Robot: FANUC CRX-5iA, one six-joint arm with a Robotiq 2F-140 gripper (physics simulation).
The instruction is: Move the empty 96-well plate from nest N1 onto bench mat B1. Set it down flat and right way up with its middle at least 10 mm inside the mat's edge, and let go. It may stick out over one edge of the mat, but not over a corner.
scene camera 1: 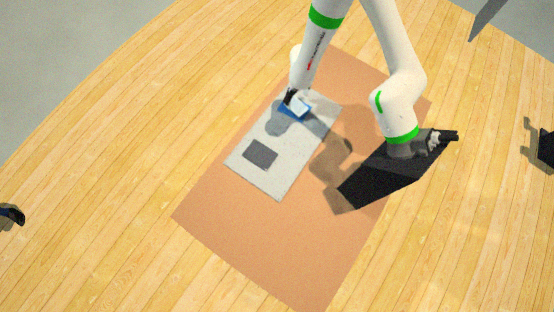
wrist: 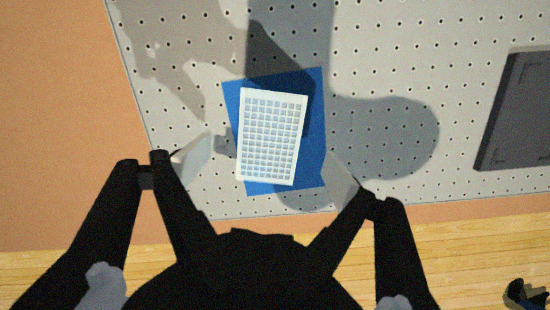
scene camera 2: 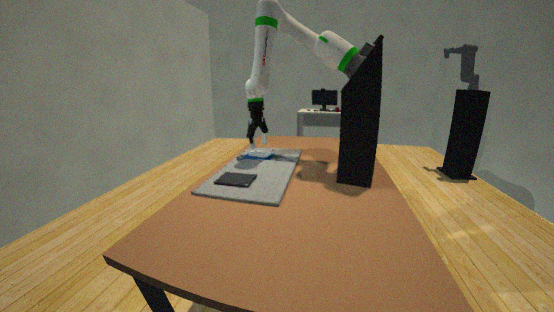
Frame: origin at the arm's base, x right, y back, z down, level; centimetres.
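Seen in the pictures: gripper, fingertip midpoint: (scene camera 1: 296, 101) (wrist: 268, 153) (scene camera 2: 259, 146); arm's base, link origin: (scene camera 1: 406, 147) (scene camera 2: 362, 70).
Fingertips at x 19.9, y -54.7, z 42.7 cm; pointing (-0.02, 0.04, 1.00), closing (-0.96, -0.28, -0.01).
Offsets run from my fingertips to a thing's top centre. Level surfaces: height alone.
The white 96-well plate {dx +0.0, dy +0.2, dz +3.9 cm} (scene camera 1: 300, 106) (scene camera 2: 260, 154) (wrist: 272, 135) lies flat, wells up, on the blue bench mat {dz +5.3 cm} (scene camera 1: 303, 119) (scene camera 2: 270, 157) (wrist: 314, 155). In the wrist view it is turned slightly against the mat; its middle is well inside, and its lower left corner sticks out a little over the mat's left edge. The mat's lower left corner shows uncovered. My gripper (scene camera 2: 258, 143) (wrist: 268, 153) is wide open and empty, its fingertips above the plate, one to each side, apart from it. The dark grey nest {dx -37.4, dy -0.6, dz +4.0 cm} (scene camera 1: 260, 154) (scene camera 2: 235, 179) (wrist: 520, 115) is empty.
Mat and nest are on a light grey perforated board {dz +5.5 cm} (scene camera 1: 280, 187) (scene camera 2: 265, 192) (wrist: 380, 50) on the brown table {dz +6.8 cm} (scene camera 1: 260, 250) (scene camera 2: 300, 240) (wrist: 50, 125). The arm's black pedestal (scene camera 1: 385, 172) (scene camera 2: 360, 125) stands to the right. A person's foot (scene camera 1: 15, 215) (wrist: 525, 295) shows on the floor.
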